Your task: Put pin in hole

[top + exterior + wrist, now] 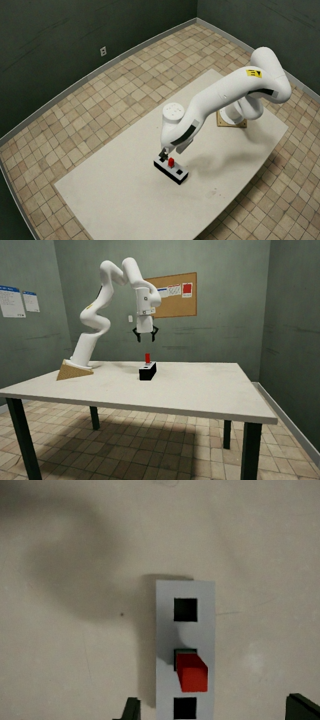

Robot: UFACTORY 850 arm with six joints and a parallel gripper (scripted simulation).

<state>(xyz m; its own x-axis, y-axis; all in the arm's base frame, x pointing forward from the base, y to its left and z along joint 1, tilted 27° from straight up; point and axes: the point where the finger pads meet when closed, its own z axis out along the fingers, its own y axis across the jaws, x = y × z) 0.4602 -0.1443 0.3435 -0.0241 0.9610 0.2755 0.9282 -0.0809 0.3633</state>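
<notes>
Now: hand 11 cm above the pin. Also, from my hand: black block: 20 cm below.
</notes>
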